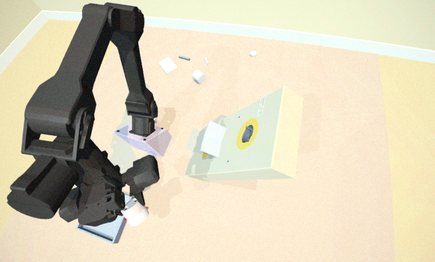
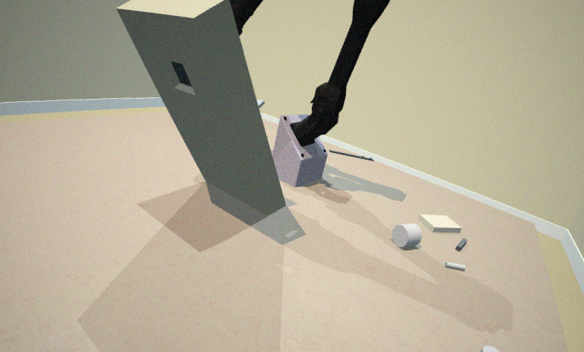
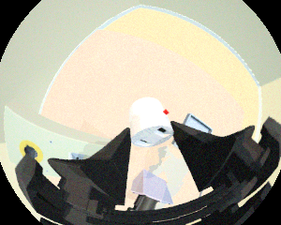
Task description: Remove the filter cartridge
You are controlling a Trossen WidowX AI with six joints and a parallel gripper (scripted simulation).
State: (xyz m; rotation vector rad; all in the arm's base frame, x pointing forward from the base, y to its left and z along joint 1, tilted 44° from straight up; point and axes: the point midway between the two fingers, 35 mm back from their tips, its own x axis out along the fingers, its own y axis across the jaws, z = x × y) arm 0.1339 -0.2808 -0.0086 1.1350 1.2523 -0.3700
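My gripper tip is 26 cm above the grey tray, 22 cm past it and 6 cm to the left of it. Also, from my gripper tip: small grey bar 67 cm to the left, 26 cm below, 19 cm behind; round filter cartridge right at my gripper tip; tan block 60 cm to the left, 26 cm below, 25 cm behind.
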